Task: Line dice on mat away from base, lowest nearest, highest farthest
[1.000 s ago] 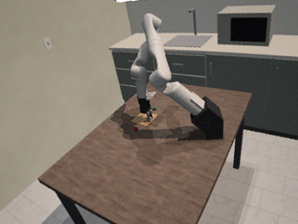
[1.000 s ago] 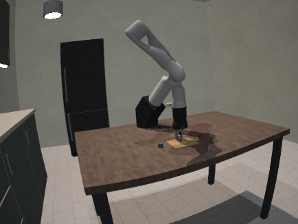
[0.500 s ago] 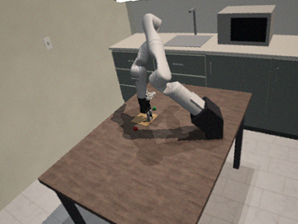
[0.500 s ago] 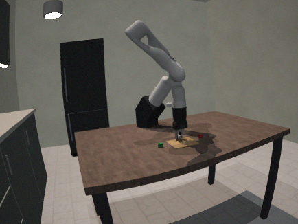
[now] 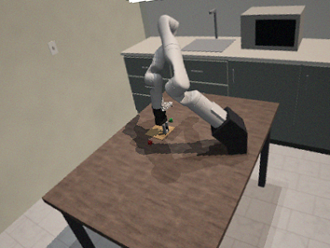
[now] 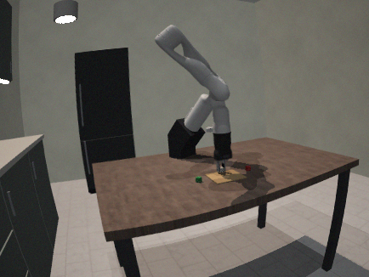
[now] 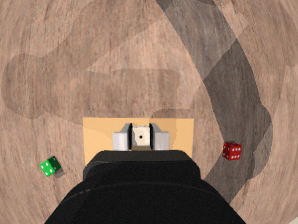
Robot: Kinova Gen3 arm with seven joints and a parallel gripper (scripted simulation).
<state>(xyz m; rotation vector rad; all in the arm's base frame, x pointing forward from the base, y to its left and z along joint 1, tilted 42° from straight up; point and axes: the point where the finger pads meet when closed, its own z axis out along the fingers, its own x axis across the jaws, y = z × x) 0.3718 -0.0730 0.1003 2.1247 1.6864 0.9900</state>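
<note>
Now: the tan mat 50 mm ahead of my hand, 30 mm below it and 10 mm to the right of it. Also, from my hand: red die: 120 mm to the left, 50 mm ahead, 20 mm below; green die: 130 mm to the right, 30 mm ahead, 20 mm below; white die: 10 mm below.
</note>
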